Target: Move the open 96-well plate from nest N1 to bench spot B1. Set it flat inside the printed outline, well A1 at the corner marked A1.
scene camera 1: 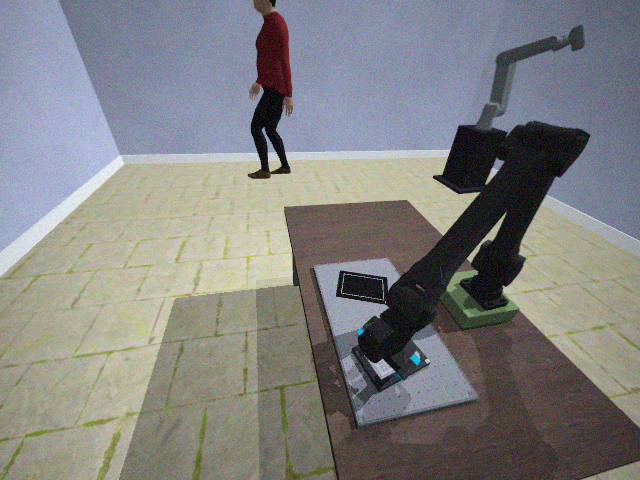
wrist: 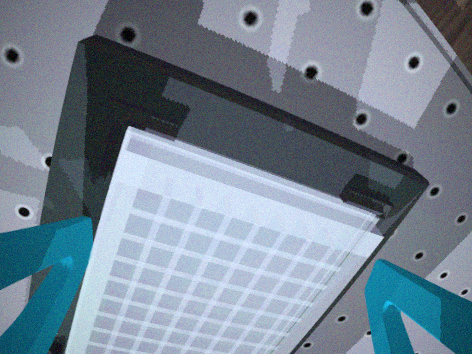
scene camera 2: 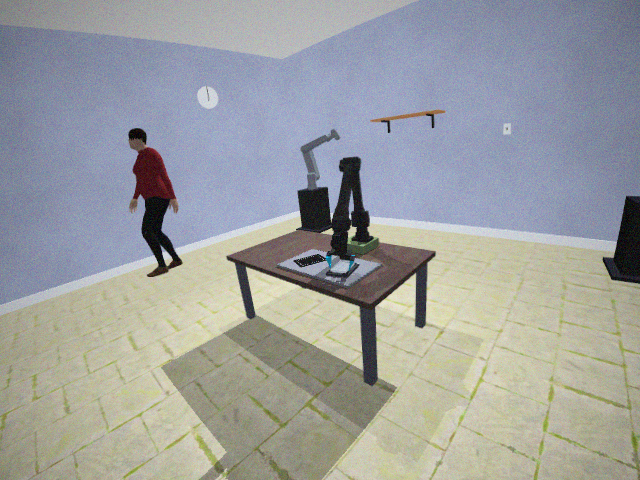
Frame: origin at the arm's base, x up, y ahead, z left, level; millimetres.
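Where they show: gripper, fingertip midpoint: [wrist: 232, 256] [scene camera 2: 339, 269]; arm's base at its link origin: [scene camera 1: 482, 293] [scene camera 2: 362, 239].
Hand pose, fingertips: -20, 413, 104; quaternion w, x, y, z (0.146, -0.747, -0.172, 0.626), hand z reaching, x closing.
Things, the pixels of their top centre, and the offset from my fingertips, as dx, dy, dz. "spot": a spot on its surface instead. Level surfaces: height alone.
- white 96-well plate at its top centre: [wrist: 194, 334] [scene camera 1: 391, 351] [scene camera 2: 342, 265] +6, -34, -6
- dark nest N1 at its top centre: [wrist: 190, 316] [scene camera 1: 391, 353] [scene camera 2: 342, 266] -2, -35, -5
- black bench spot B1 at a spot on its surface: [scene camera 1: 363, 286] [scene camera 2: 310, 260] spot: -18, -72, -258
- brown table at its surface level: dx -33
The white 96-well plate [scene camera 1: 382, 367] [scene camera 2: 341, 267] [wrist: 210, 240] lies in the dark nest N1 [scene camera 1: 410, 370] [wrist: 260, 120], partly hidden under the arm in scene camera 1. My gripper [scene camera 1: 385, 359] [scene camera 2: 340, 266] [wrist: 232, 256] is open, its cyan fingers low over the nest on either side of the plate. In the wrist view the left finger is close to the plate's left edge; the right finger stands a little off its right edge. The black bench spot B1 [scene camera 1: 363, 286] [scene camera 2: 310, 259] carries a white printed outline and has no plate on it. The nest's corner label is not readable.
A grey perforated board [scene camera 1: 434, 392] [scene camera 2: 367, 266] [wrist: 30, 105] bears nest and spot on the brown table [scene camera 1: 356, 227] [scene camera 2: 273, 250]. The arm stands on a green block [scene camera 1: 467, 320] [scene camera 2: 364, 246]. A person [scene camera 1: 273, 56] [scene camera 2: 154, 175] and a second arm's black pedestal [scene camera 1: 467, 157] [scene camera 2: 313, 209] stand beyond the table.
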